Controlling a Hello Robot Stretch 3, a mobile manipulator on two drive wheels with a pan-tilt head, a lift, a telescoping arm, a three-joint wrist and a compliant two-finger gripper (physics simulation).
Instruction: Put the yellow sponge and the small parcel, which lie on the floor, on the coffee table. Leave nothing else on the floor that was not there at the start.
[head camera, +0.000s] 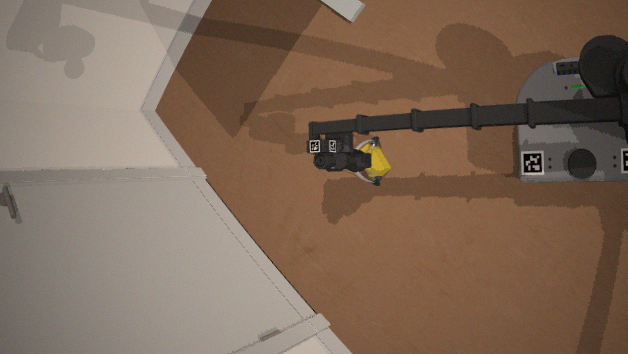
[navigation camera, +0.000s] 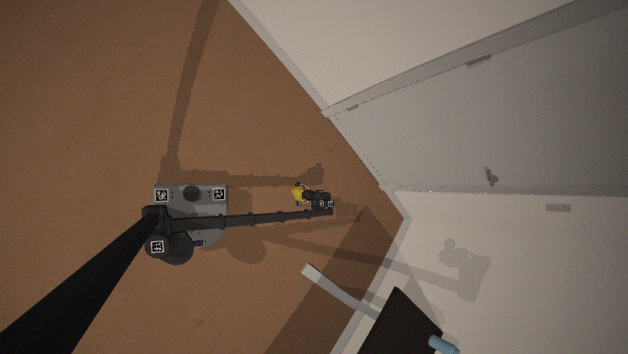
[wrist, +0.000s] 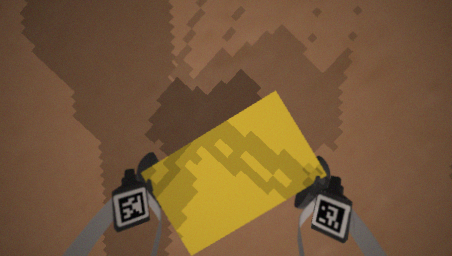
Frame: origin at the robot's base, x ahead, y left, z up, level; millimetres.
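Seen in the pictures: gripper, fingertip midpoint: (head camera: 377, 161) (navigation camera: 297, 193); robot's base, origin of the base link: (head camera: 580, 162) (navigation camera: 190, 192).
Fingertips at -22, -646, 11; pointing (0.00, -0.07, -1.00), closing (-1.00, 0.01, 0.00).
Observation:
Offsets run from my fingertips to a thing's top centre, as dx, dy, dz. "*": to the spot under its first point. Level surfaces: height alone.
The yellow sponge @(-1, -8, +42) (head camera: 382, 162) (navigation camera: 297, 193) (wrist: 220, 200) is a flat-faced block, turned at an angle between the fingertips. My gripper (head camera: 376, 161) (navigation camera: 298, 194) (wrist: 232, 172) points down at the floor and is shut on the sponge, with one fingertip at its left corner and the other at its right corner in the wrist view. Whether the sponge touches the floor is hard to tell. The small parcel does not show in these views, and I cannot make out the coffee table for certain.
White walls with a baseboard (head camera: 240, 227) and a grey door (head camera: 110, 250) (navigation camera: 480, 125) stand beyond the gripper. A pale bar (head camera: 345, 7) (navigation camera: 330, 287) juts over the floor near a dark flat surface @(dz +710) (navigation camera: 395, 325) with a light blue cylinder @(* -842, -476, +796) (navigation camera: 443, 344).

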